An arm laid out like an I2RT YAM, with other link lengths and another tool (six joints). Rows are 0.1 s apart.
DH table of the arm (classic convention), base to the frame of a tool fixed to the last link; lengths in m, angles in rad. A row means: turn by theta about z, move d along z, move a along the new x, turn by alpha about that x. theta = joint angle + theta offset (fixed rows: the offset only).
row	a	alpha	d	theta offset
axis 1	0.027	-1.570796	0.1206	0
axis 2	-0.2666	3.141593	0	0
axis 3	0.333	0	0	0.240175
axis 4	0.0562	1.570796	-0.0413	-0.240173
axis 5	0	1.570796	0.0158	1.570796
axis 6	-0.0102	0.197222	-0.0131	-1.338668
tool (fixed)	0	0	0.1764	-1.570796
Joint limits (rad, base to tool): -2.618..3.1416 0..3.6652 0..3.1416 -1.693..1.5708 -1.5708..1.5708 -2.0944..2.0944
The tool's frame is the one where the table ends.
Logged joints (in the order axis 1, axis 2, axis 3, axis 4, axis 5, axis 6), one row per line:
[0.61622 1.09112 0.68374 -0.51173 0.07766 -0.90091]
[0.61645 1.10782 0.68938 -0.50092 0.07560 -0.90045]
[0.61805 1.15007 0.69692 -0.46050 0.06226 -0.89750]
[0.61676 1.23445 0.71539 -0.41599 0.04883 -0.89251]
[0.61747 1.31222 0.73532 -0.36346 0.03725 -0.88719]
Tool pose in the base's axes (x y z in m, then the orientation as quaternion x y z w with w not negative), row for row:
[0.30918 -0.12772 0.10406 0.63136 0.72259 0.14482 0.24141]
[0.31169 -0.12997 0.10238 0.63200 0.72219 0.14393 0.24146]
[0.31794 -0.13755 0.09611 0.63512 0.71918 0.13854 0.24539]
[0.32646 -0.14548 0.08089 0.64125 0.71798 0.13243 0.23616]
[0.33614 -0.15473 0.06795 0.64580 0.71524 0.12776 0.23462]
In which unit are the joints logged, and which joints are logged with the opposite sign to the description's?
The joints are logged in radians. Opposite sign: axis 1, axis 5.
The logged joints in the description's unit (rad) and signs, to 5 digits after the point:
[-0.61622 1.09112 0.68374 -0.51173 -0.07766 -0.90091]
[-0.61645 1.10782 0.68938 -0.50092 -0.07560 -0.90045]
[-0.61805 1.15007 0.69692 -0.46050 -0.06226 -0.89750]
[-0.61676 1.23445 0.71539 -0.41599 -0.04883 -0.89251]
[-0.61747 1.31222 0.73532 -0.36346 -0.03725 -0.88719]

